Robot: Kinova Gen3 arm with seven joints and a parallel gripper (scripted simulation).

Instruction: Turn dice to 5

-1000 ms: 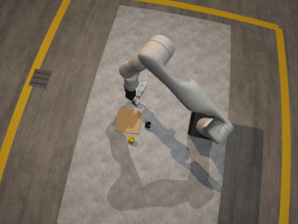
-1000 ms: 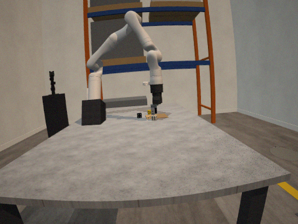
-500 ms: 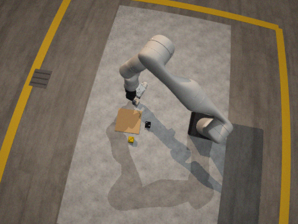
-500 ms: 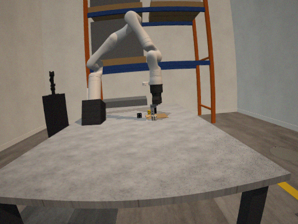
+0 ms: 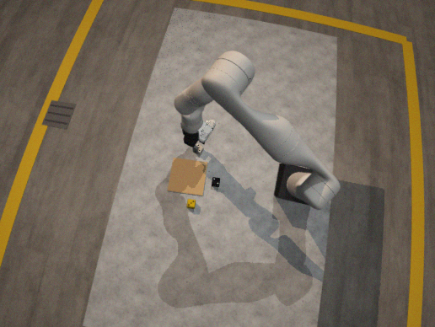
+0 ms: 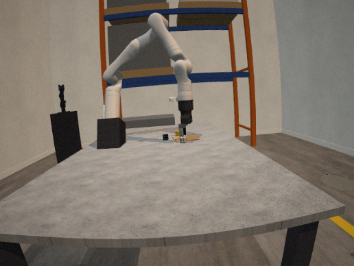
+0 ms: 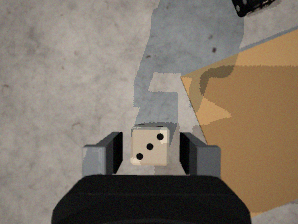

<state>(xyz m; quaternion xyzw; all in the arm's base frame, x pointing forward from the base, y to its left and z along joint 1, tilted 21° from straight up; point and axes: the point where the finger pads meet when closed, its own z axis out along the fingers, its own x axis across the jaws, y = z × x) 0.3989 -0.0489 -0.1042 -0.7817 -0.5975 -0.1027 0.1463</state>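
Right now the white die is 4 cm below my hand. Also, from my hand: tan mat 1 cm ahead, 12 cm to the left, 5 cm below; black die 10 cm behind, 12 cm to the left, 4 cm below; yellow die 3 cm behind, 22 cm to the left, 4 cm below.
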